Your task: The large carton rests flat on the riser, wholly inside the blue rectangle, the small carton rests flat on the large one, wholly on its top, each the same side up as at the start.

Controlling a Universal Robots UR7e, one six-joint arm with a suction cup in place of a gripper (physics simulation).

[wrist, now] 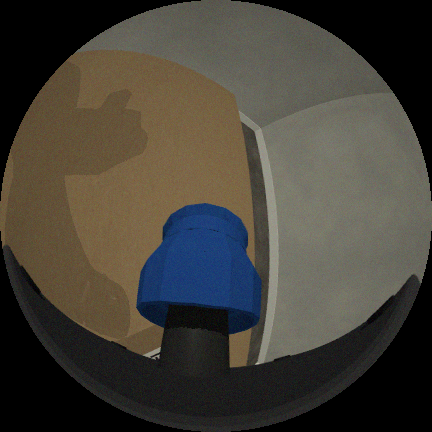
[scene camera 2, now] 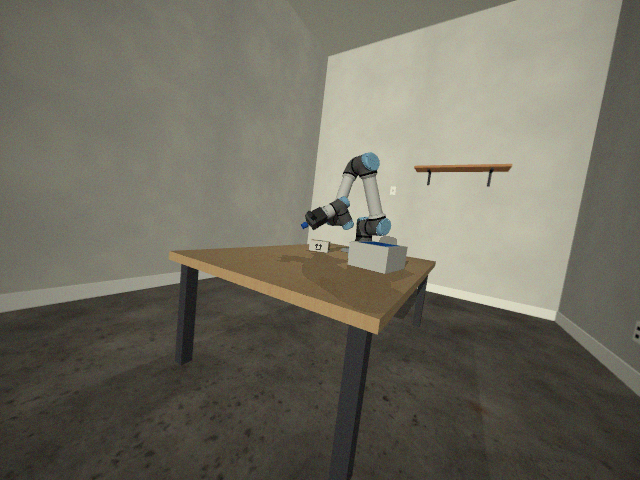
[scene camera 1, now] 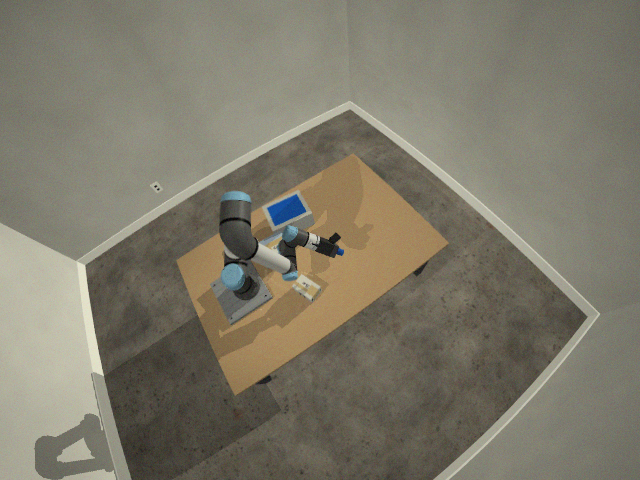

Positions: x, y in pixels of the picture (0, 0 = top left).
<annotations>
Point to my suction cup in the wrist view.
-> At 202, 261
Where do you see a grey riser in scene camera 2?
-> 384, 258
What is my suction cup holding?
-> Nothing.
</annotations>
